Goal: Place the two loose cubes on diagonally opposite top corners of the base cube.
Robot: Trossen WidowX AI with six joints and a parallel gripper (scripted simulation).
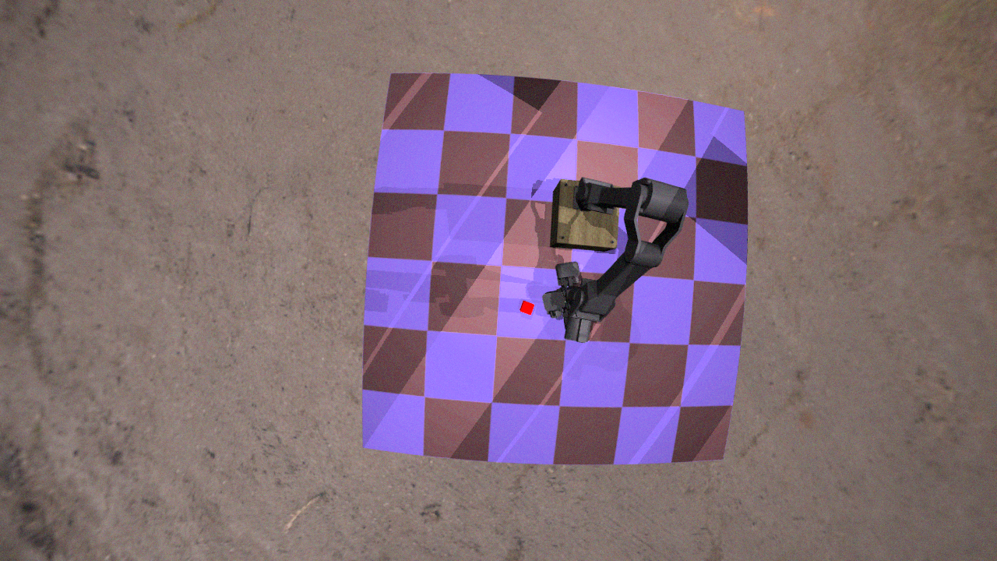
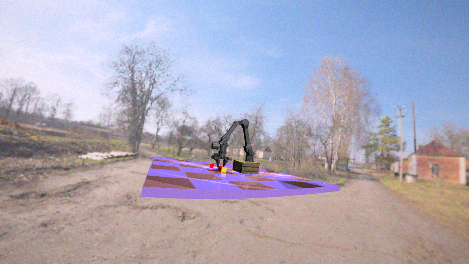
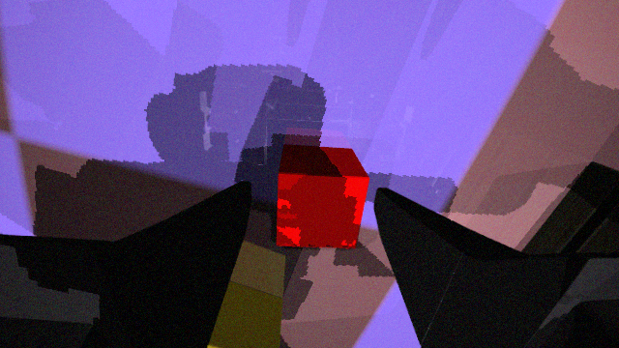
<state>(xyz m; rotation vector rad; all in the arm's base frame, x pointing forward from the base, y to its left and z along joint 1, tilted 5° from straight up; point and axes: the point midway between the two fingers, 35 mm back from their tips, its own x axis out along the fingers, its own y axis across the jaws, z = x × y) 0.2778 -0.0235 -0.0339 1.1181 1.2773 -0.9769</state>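
Now: the yellow base cube 20 mm ahead of my gripper tip and 110 mm to the left of it. Round my gripper tip: red cube: right at my gripper tip.
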